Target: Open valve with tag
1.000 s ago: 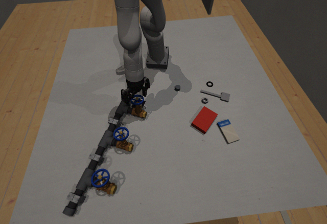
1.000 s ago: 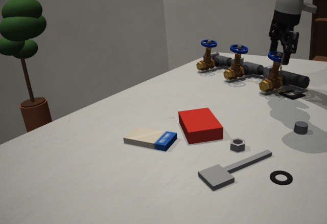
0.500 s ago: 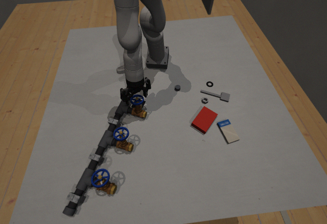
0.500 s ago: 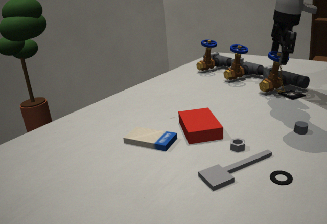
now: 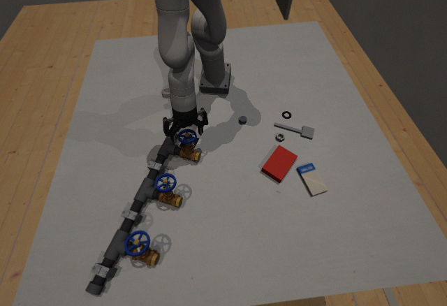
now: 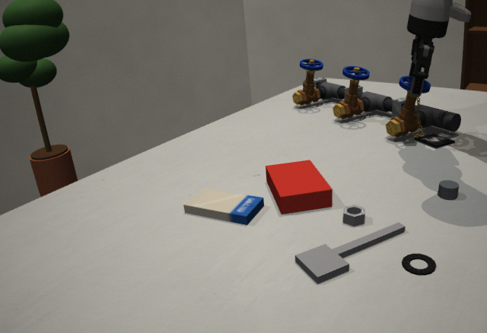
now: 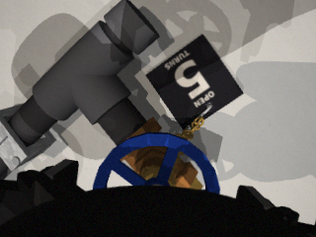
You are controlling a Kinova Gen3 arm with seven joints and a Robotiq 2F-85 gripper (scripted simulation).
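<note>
My hand is 4 cm past the black tag and 12 cm above it. From my hand the other things lie so: red block: 13 cm ahead, 31 cm to the left, 11 cm below; small grey cylinder: 10 cm behind, 23 cm to the left, 11 cm below; grey paddle-shaped tool: 44 cm to the left, 12 cm below.
</note>
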